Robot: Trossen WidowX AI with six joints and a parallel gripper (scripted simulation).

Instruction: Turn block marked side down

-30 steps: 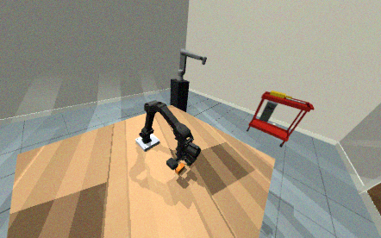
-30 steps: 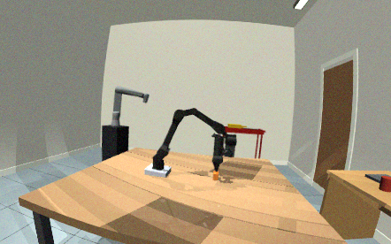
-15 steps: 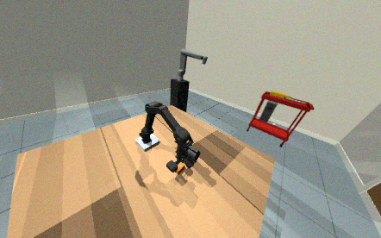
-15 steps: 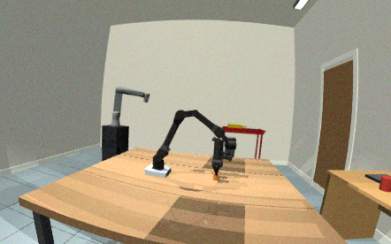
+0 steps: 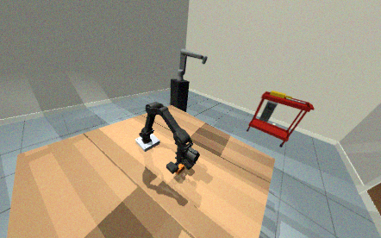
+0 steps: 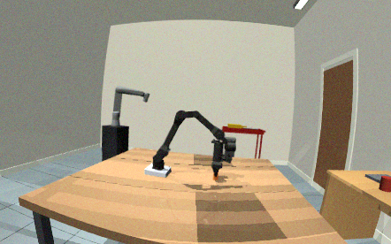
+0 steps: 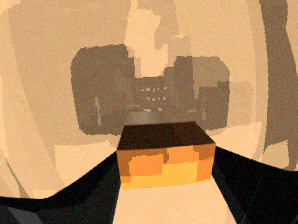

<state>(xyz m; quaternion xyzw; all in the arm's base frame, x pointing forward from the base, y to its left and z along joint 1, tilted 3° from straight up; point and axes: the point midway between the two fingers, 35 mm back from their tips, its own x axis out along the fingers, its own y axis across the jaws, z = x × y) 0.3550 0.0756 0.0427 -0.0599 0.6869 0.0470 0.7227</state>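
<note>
My gripper tip is 1 cm past the block.
</note>
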